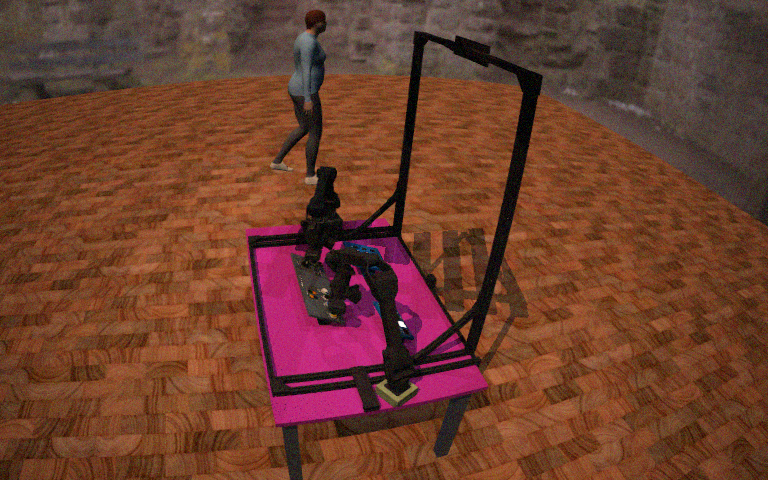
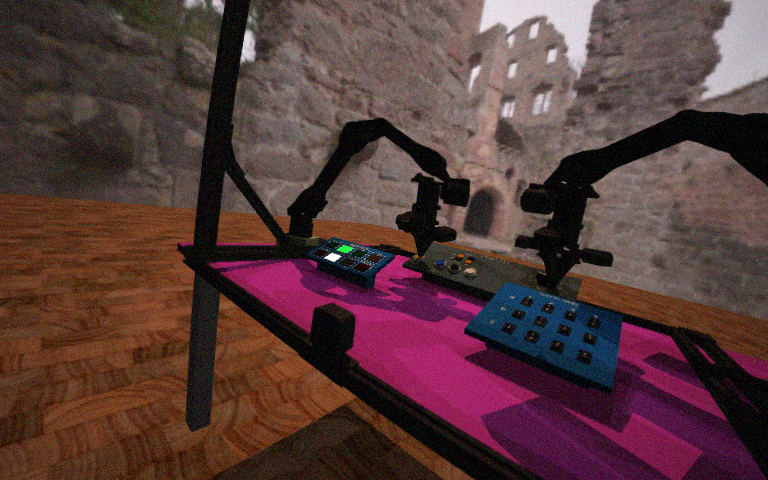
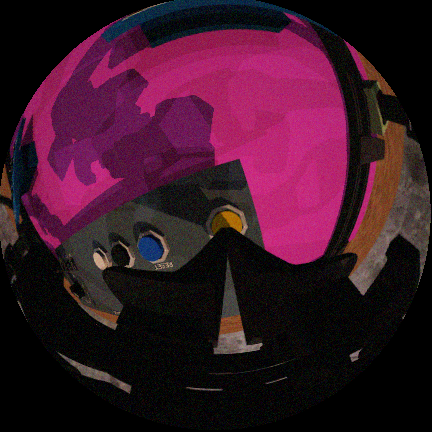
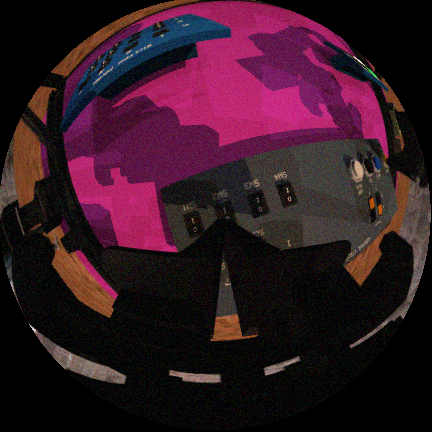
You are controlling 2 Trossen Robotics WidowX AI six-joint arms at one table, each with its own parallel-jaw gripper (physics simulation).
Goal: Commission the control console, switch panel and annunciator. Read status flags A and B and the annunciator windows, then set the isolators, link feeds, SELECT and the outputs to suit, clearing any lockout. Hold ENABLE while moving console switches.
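Places are measured from the left arm's base along level axes (x down, y right, z back), in millimetres.
Pixels of known places: left gripper, fingertip midpoint: (image 1: 332, 314) (image 2: 420, 256) (image 3: 225, 232) (image 4: 385, 161); right gripper, fingertip midpoint: (image 1: 315, 262) (image 2: 551, 288) (image 3: 61, 271) (image 4: 221, 224); left arm's base at its link origin: (image 1: 397, 386) (image 2: 299, 235); right arm's base at its link origin: (image 1: 330, 216) (image 4: 38, 209).
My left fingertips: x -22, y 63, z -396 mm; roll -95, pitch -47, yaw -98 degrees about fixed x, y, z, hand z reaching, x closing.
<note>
Ahead of a thing's pixels: the offset from my left fingertips to its middle. Level surfaces: height alone.
The dark grey console {dx +17, dy +48, dz -175 mm} (image 1: 305, 277) (image 2: 492, 277) (image 3: 187, 237) (image 4: 320, 200) lies under both grippers. My left gripper (image 2: 419, 256) (image 3: 225, 232) is shut and empty, its tips at the yellow button {dx +4, dy +2, dz +3 mm} (image 3: 227, 219); contact is unclear. The blue RESET button {dx +2, dy +33, dz -55 mm} (image 3: 150, 247) is beside it. My right gripper (image 2: 547, 284) (image 4: 221, 224) is shut and empty, its tips at SW2 {dx +6, dy +151, dz -291 mm} (image 4: 224, 209), partly hiding it. SW1 {dx +6, dy +164, dz -318 mm} (image 4: 193, 224), SW3 {dx +6, dy +137, dz -265 mm} (image 4: 258, 204) and SW4 {dx +6, dy +124, dz -238 mm} (image 4: 286, 194) show beside it. The blue annunciator {dx +30, dy +152, dz +155 mm} (image 2: 369, 277) has one green window {dx -2, dy +142, dz +174 mm} (image 2: 343, 249) and one white window {dx +16, dy +177, dz +190 mm} (image 2: 332, 257) lit. Two orange flags (image 4: 375, 207) show.
The blue switch panel {dx +7 mm} (image 1: 362, 247) (image 2: 492, 310) (image 4: 210, 27) stands across from the console, with rows of small black switches. A black frame (image 1: 407, 135) (image 2: 212, 141) rises at the table's side. A person (image 1: 308, 67) stands beyond the pink table {dx +62 mm} (image 1: 305, 345).
</note>
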